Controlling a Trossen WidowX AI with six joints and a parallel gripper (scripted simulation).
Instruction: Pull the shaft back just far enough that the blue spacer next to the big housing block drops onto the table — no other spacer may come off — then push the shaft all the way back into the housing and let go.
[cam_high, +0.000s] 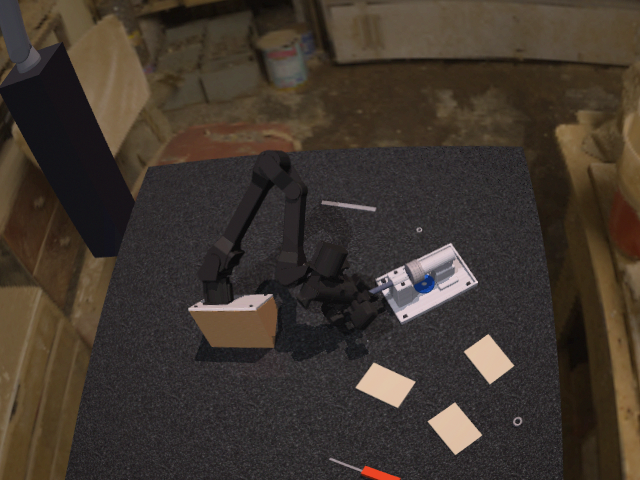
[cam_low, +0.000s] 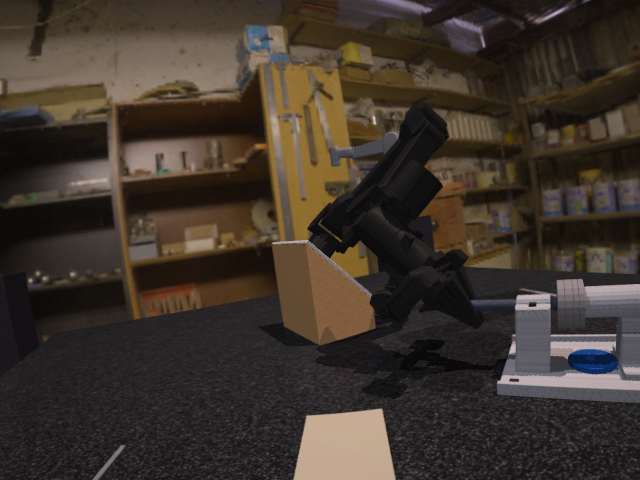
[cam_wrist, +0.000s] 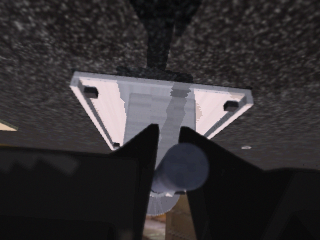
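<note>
Now: gripper tip 120 mm short of the blue spacer, 60 mm to the right of it and 50 mm above it. From my gripper tip the other things lie so: blue-grey shaft 40 mm ahead, 20 mm to the left, 20 mm above.
</note>
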